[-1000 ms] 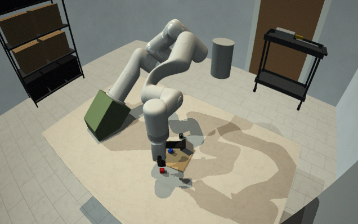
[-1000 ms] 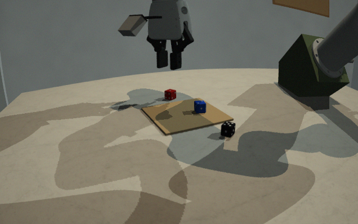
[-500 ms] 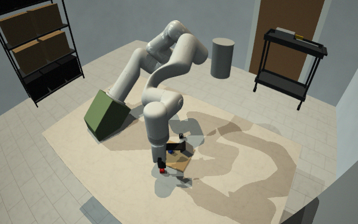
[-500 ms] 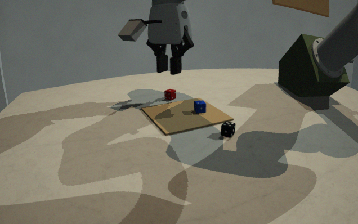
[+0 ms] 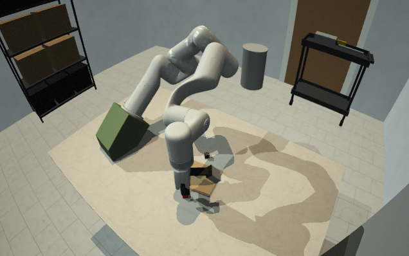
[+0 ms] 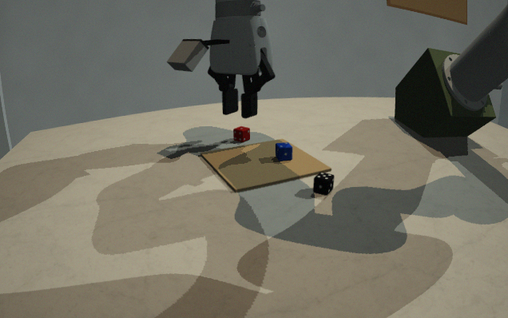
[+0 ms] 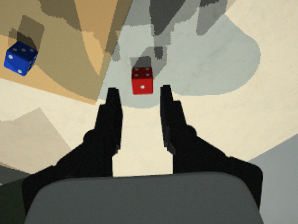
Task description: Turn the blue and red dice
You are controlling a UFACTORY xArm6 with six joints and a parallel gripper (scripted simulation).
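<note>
Now: the red die 50 mm below my hand and 10 mm to the right of it. The rest, counted from my hand: blue die (100 mm to the left, 50 mm below, 50 mm behind); tan mat (100 mm to the left, 60 mm below, 20 mm behind); black die (200 mm to the left, 80 mm behind, 50 mm below).
</note>
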